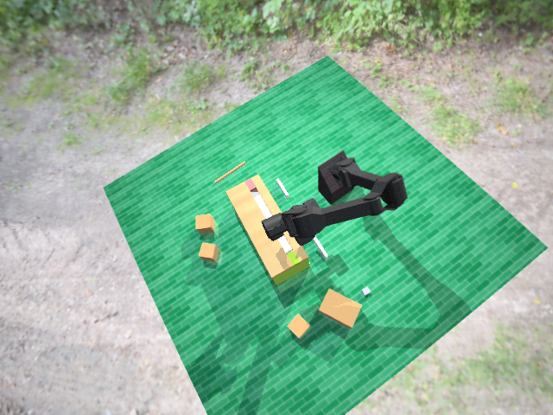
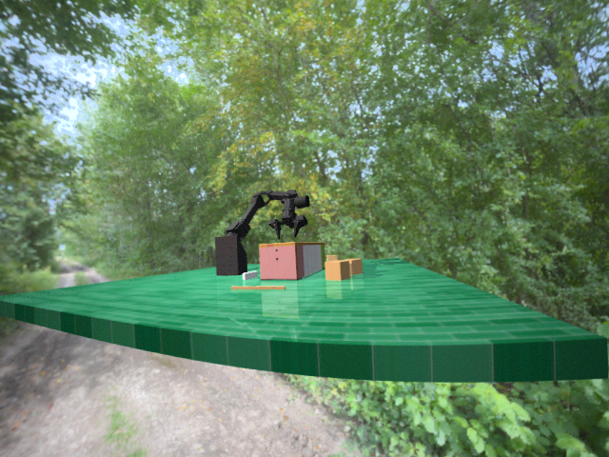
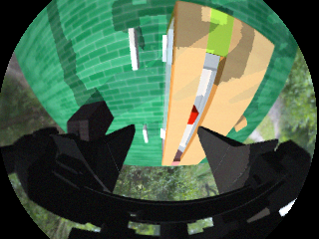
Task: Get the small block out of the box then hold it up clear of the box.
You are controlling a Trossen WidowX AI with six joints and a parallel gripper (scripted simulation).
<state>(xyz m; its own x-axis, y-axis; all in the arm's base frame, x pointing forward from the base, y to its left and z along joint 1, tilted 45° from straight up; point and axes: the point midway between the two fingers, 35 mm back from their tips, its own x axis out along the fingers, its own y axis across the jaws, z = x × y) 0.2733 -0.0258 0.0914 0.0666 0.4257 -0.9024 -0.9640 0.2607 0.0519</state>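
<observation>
Now: the red block 40 mm ahead of my gripper tip, 40 mm to the right of it and 70 mm below it. Also, from my gripper tip: flat tan block (70 mm ahead, 310 mm to the left, 130 mm below); thin wooden stick (420 mm to the right, 150 mm below); tiny grey piece (50 mm behind, 330 mm to the left, 150 mm below).
</observation>
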